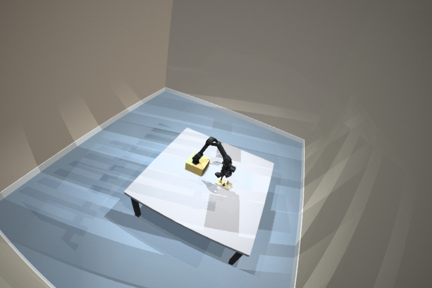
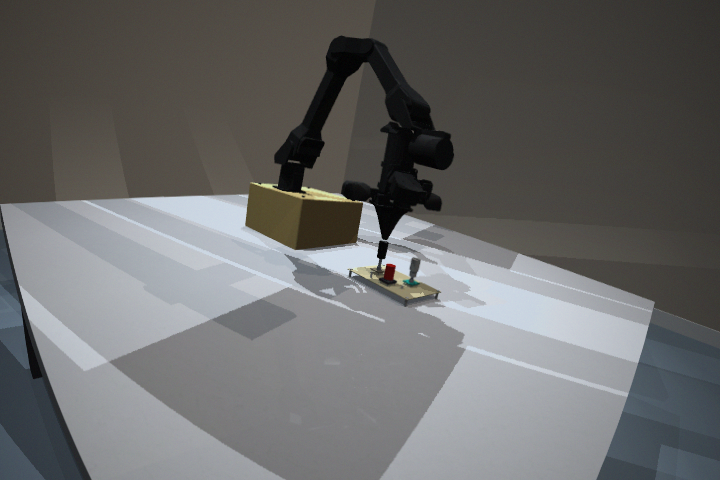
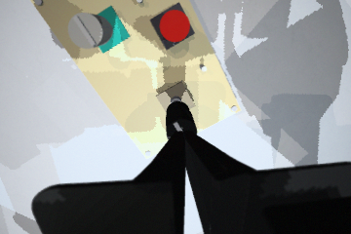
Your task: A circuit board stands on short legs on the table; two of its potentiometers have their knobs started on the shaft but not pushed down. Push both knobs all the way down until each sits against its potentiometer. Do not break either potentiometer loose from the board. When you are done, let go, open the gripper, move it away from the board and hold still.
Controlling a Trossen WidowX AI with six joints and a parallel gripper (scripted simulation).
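My gripper tip is now 20 mm above the black knob. Round my gripper tip: grey knob (70 mm ahead, 20 mm to the left, 30 mm below).
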